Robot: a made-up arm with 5 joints.
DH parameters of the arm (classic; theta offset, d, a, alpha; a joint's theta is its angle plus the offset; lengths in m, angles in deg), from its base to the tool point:
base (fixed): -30.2 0 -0.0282 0
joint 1: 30.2 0.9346 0.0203 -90
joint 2: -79.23 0 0.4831 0
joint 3: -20.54 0 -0.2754 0
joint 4: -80.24 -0.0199 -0.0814 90
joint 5: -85.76 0 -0.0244 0
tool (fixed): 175.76 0.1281 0 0
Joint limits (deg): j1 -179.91..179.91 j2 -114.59..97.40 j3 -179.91..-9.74 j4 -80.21..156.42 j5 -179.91..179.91
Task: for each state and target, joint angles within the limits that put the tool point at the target. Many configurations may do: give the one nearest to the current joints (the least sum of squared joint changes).
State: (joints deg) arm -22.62 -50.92 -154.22 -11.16 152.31
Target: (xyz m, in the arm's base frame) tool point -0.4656 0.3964 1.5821
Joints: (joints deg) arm -45.05 -48.40 -156.01 -16.48 152.01
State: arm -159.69 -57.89 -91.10 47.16 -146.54
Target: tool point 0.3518 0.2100 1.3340
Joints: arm -157.73 -100.03 -78.23 58.70 -144.52
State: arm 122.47 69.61 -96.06 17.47 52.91
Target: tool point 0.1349 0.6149 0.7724
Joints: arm 75.76 49.72 -64.48 29.35 52.85
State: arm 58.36 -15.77 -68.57 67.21 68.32
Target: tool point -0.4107 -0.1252 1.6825
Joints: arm 18.11 -60.15 -123.40 42.55 67.77
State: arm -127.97 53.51 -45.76 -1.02 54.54
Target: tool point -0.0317 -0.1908 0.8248
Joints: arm -90.67 45.31 -9.74 38.82 47.93
